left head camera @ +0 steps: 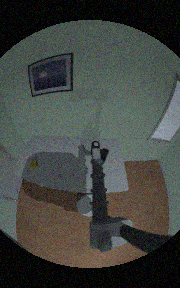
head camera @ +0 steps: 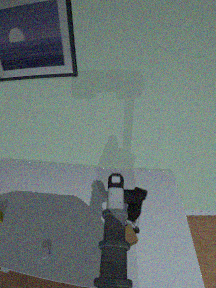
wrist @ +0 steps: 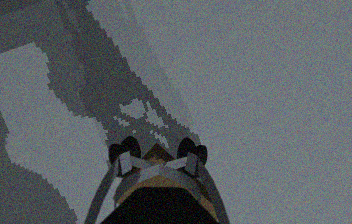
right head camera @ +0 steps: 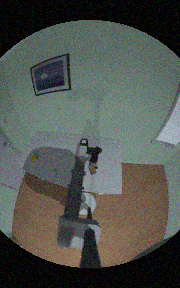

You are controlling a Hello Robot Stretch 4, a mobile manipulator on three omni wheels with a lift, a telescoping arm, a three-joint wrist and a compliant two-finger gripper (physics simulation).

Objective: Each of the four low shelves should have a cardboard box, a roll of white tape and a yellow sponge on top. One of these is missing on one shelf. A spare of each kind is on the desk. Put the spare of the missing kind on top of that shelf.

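Seen in the pictures: gripper, fingertip midpoint: [head camera: 129,229] [wrist: 158,149] [right head camera: 92,166]; robot's base, link origin: [left head camera: 88,204] [right head camera: 83,202].
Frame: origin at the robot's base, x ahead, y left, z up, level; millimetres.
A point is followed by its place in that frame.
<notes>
My gripper [head camera: 131,228] @(z 692, x 457, y -82 mm) [wrist: 158,149] @(z 692, x 457, y -82 mm) is low over the right part of the desk [head camera: 162,210] @(z 693, x 576, y -290 mm) [left head camera: 116,177] @(z 693, x 322, y -288 mm) [right head camera: 110,177] @(z 693, x 338, y -290 mm). Its fingers are drawn in around the brown cardboard box [head camera: 131,235] @(z 743, x 404, y -86 mm) [right head camera: 93,169] @(z 743, x 401, y -93 mm) [wrist: 160,180] @(z 743, x 439, y -78 mm); in the wrist view the palm hides much of the box, and finger contact is hard to see. The yellow sponge [head camera: 1,216] @(z 713, x 449, y 691 mm) [left head camera: 34,163] @(z 738, x 436, y 705 mm) [right head camera: 34,157] @(z 736, x 423, y 703 mm) lies at the left of the desk. A small pale round thing [head camera: 47,245] @(z 717, x 319, y 341 mm), likely the tape roll, stands in the shadow between sponge and arm. The low shelves do not show.
The telescoping arm [head camera: 114,237] @(z 1111, x 254, y 1 mm) [left head camera: 99,192] @(z 1116, x 134, y 0 mm) [right head camera: 74,192] @(z 1116, x 116, y -4 mm) reaches over the desk. A pale green wall stands behind it with a framed picture [head camera: 32,37] @(z 1597, x 979, y 462 mm) [left head camera: 51,75] @(z 1577, x 978, y 455 mm) [right head camera: 51,75] @(z 1585, x 978, y 446 mm). Wooden floor [left head camera: 145,195] @(z -27, x -58, y -1279 mm) [right head camera: 142,200] @(z -27, x -19, y -1219 mm) shows right of the desk.
</notes>
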